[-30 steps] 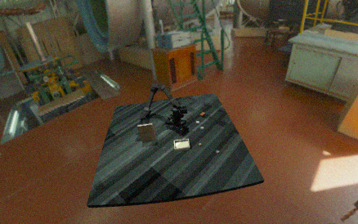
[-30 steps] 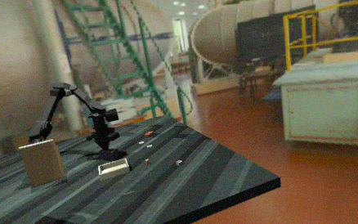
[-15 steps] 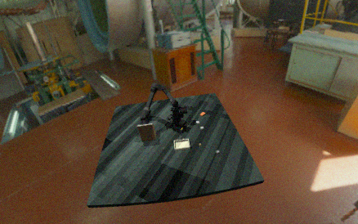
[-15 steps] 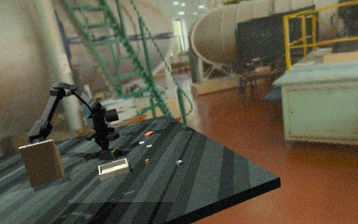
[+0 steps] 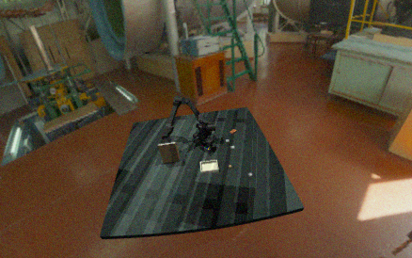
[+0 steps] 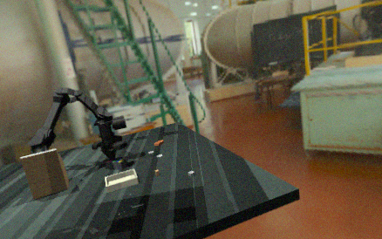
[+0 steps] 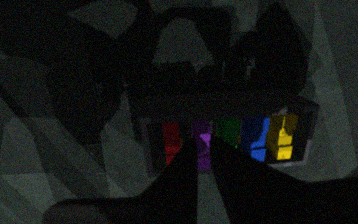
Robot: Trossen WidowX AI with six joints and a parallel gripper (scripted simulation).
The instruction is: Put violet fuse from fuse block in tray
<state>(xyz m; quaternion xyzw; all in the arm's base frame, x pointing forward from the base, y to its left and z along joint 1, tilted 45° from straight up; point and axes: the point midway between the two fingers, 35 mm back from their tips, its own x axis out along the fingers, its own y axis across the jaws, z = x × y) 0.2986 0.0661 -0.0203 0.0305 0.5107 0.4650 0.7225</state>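
Right now the pale tray is 22 cm to the right of my gripper tip and 3 cm below it. The rest, counted from my gripper tip: violet fuse: 1 cm below.
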